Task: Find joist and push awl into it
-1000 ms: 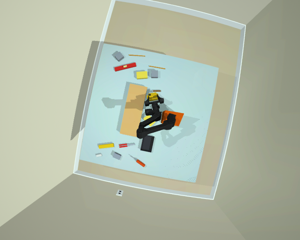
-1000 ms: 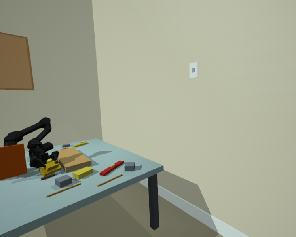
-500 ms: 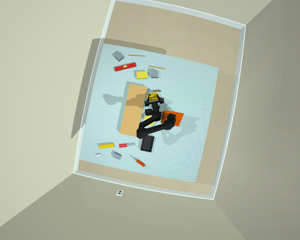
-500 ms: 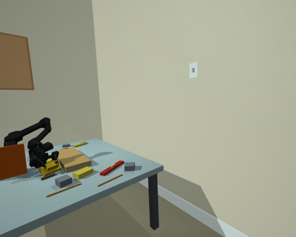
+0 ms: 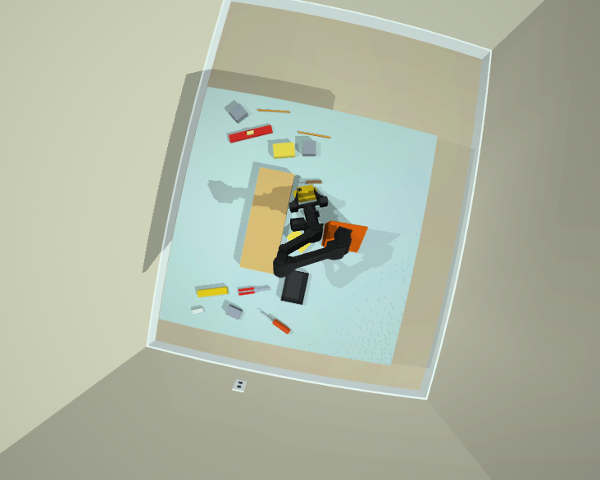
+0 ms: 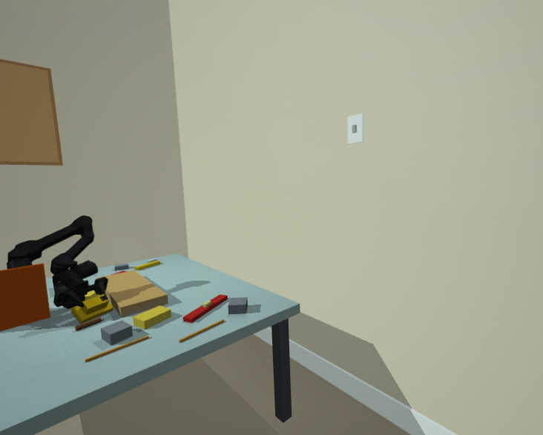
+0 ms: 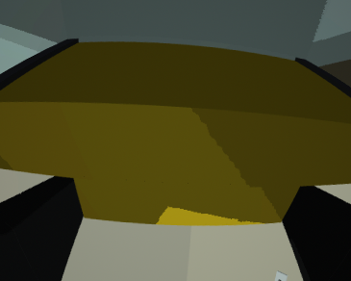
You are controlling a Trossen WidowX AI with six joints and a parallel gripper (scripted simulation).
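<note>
Now: the yellow stud finder 1 cm to the left of my gripper tip, 1 cm below it and 1 cm ahead of it. The rest, counted from my gripper tip: awl: 5 cm to the right, 5 cm below; red level: 36 cm ahead, 22 cm to the right, 5 cm below; dark tray: 49 cm to the left, 9 cm behind, 5 cm below.
</note>
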